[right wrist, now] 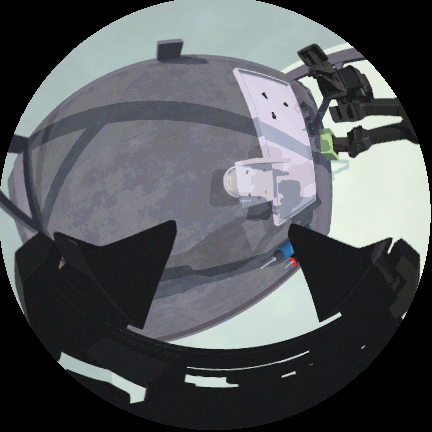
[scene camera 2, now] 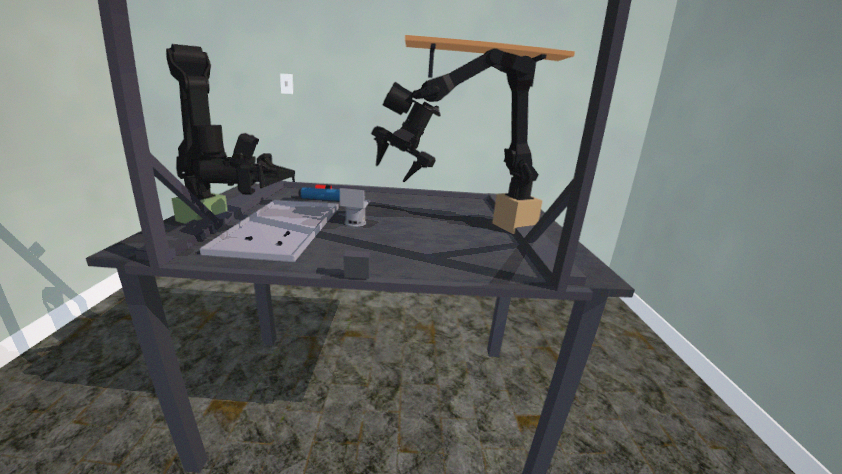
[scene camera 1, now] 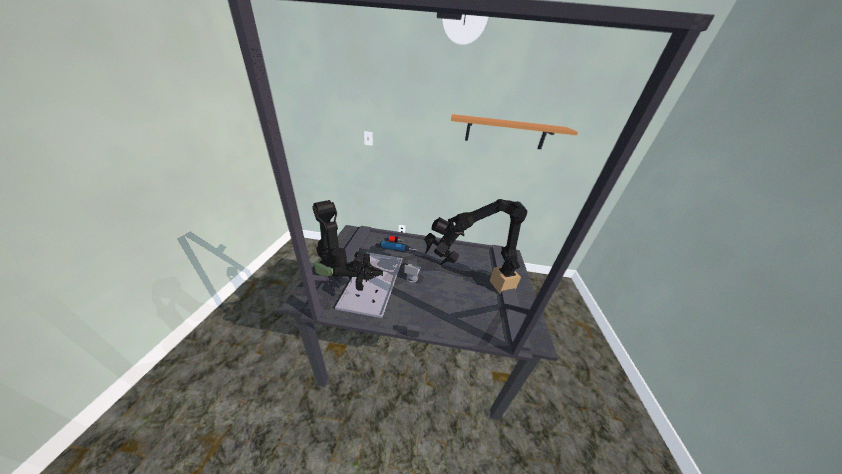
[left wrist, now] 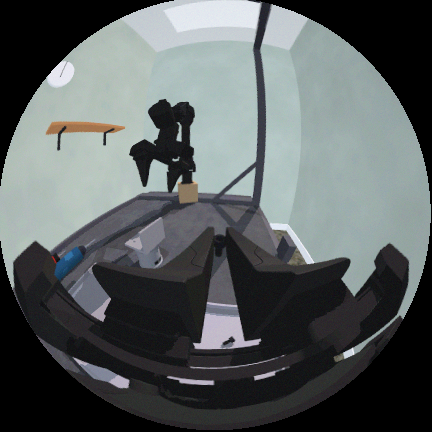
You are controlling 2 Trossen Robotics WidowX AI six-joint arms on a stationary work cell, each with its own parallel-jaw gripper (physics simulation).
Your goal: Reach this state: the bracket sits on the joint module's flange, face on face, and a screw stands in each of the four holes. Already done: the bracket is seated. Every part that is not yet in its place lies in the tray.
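Pixels of known places: left gripper, fingertip midpoint: (right wrist: 315,71) (scene camera 2: 294,173) (scene camera 1: 382,272) (left wrist: 219,231); right gripper, fingertip midpoint: (right wrist: 235,227) (scene camera 2: 390,173) (scene camera 1: 432,258) (left wrist: 157,189); left arm's base at its link origin: (right wrist: 334,144) (scene camera 2: 198,196); right arm's base at its link origin: (scene camera 2: 519,197) (scene camera 1: 507,272) (left wrist: 186,182).
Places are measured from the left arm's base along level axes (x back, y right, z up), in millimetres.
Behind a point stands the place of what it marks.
The light grey bracket (scene camera 1: 411,269) {x -409, y -170, z 28 mm} (scene camera 2: 352,198) {x -409, y -170, z 18 mm} (right wrist: 255,182) {x -404, y -205, z -1 mm} sits on the white joint module (scene camera 1: 412,279) {x -415, y -180, z -47 mm} (scene camera 2: 355,216) {x -414, y -179, z -37 mm} (left wrist: 149,258) {x -386, y -179, z -36 mm} at mid-table; small dark spots mark its holes in the right wrist view, too small to judge. My left gripper (scene camera 1: 380,272) {x -356, y -1, z 109 mm} (scene camera 2: 293,172) {x -356, y -1, z 109 mm} (left wrist: 219,231) {x -356, y -1, z 109 mm} is shut on a black screw (left wrist: 219,242) {x -348, y 4, z 106 mm}, above the tray and left of the bracket. Three dark screws, one of them (scene camera 2: 249,238) (right wrist: 264,95) at the left, lie in the white tray (scene camera 2: 253,253) {x -333, y 123, z -54 mm} (right wrist: 300,130) {x -170, y -9, z -63 mm}. My right gripper (scene camera 1: 434,256) {x -489, y -243, z 86 mm} (scene camera 2: 391,172) {x -489, y -243, z 86 mm} (right wrist: 235,227) {x -489, y -243, z 86 mm} is open and empty, high behind the bracket, to its right.
A blue tool (scene camera 1: 393,246) {x -174, y -350, z -36 mm} (scene camera 2: 319,194) {x -165, y -344, z -43 mm} (left wrist: 70,262) {x -196, y -355, z -44 mm} and a red one (scene camera 1: 393,239) {x -124, y -422, z -44 mm} (right wrist: 292,261) {x -147, y -445, z -45 mm} lie near the back edge. A dark block (scene camera 2: 356,264) {x -585, y 100, z -30 mm} (right wrist: 170,49) {x -575, y 79, z -31 mm} stands at the front edge. The frame's posts rise at the front corners. A tan block (scene camera 1: 505,279) {x -845, y -377, z 30 mm} (scene camera 2: 518,213) {x -849, y -374, z -3 mm} bears the right arm.
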